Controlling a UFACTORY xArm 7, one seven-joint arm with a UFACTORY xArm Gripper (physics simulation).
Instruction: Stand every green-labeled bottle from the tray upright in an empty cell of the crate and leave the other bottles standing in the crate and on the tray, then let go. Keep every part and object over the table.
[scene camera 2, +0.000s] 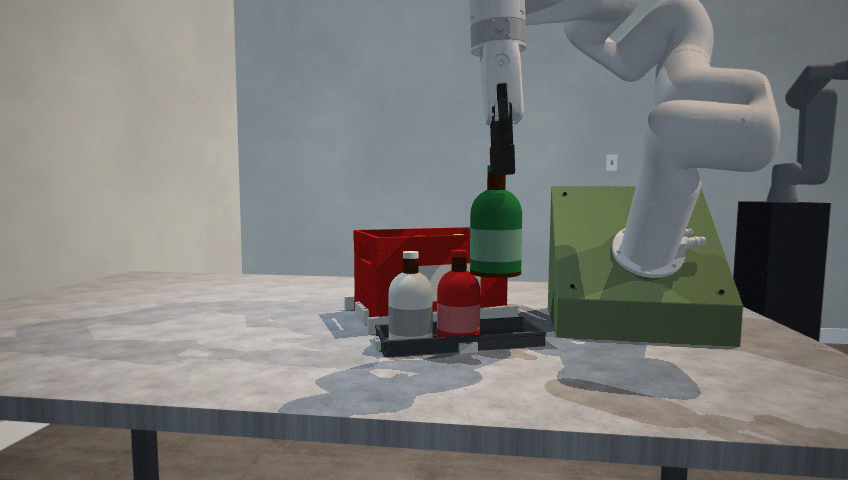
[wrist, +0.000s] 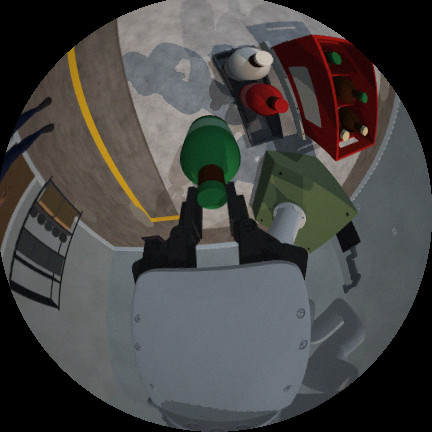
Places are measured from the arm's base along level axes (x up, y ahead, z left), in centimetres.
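Where they show: gripper, between the fingertips: (scene camera 2: 502, 174) (wrist: 212, 194); arm's base, origin of its link: (scene camera 2: 647, 251) (wrist: 289, 215).
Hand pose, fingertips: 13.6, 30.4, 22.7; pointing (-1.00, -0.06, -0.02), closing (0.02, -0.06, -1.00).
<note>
Each offset is from my fingertips to the top centre of the thing, as dx, dy, dz. "pt": to the spot under its first point.
My gripper (scene camera 2: 502, 169) (wrist: 212, 194) is shut on the neck of a green-labeled bottle {+1.4, +0.8, -0.2} (scene camera 2: 496, 214) (wrist: 210, 150), which hangs upright. In the scene view its base is above the right end of the black tray {pt -27.1, -2.3, -9.5} (scene camera 2: 505, 341) (wrist: 265, 134), overlapping the crate's right side. A white bottle {-12.4, +13.5, -10.5} (scene camera 2: 410, 297) (wrist: 245, 66) and a red bottle {-12.4, +5.4, -12.8} (scene camera 2: 458, 297) (wrist: 257, 97) stand on the tray. The red crate {-10.9, +9.6, -26.2} (scene camera 2: 367, 279) (wrist: 300, 54) stands behind the tray. In the wrist view it holds brown bottles with green caps (wrist: 335, 58) (wrist: 363, 97) and cream caps {-12.1, +1.2, -31.3} (wrist: 344, 135) {pt -12.2, +4.2, -39.8} (wrist: 364, 130). Parts of its cells are hidden.
A green mounting block (scene camera 2: 642, 324) (wrist: 300, 175) carries the arm base, right of the tray in the scene view. Pale brackets {pt -26.3, -3.5, -26.8} (scene camera 2: 499, 311) stand around the crate and tray. The table's front edge (scene camera 2: 416, 429) runs across the scene view. A black pedestal (scene camera 2: 779, 261) stands behind at right.
</note>
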